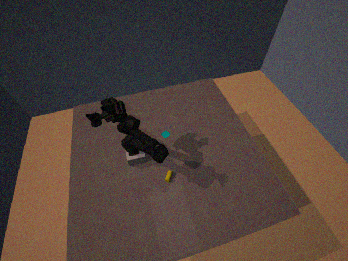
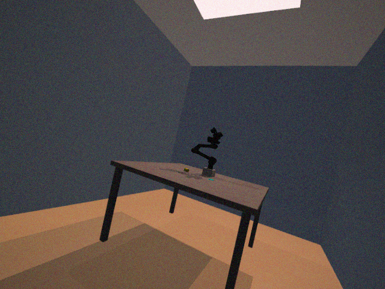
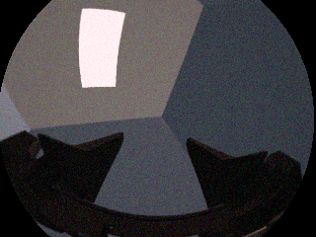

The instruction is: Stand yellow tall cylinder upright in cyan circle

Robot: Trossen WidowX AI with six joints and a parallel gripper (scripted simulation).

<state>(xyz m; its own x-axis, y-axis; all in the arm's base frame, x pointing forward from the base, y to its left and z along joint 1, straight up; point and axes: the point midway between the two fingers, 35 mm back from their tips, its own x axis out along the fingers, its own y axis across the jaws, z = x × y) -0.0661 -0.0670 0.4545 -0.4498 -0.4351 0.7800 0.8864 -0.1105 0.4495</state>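
My gripper tip is now 280 mm short of the yellow tall cylinder, 110 mm to the left of it and 550 mm above it. Also, from my gripper tip: cyan circle (320 mm ahead, 230 mm to the left, 560 mm below).
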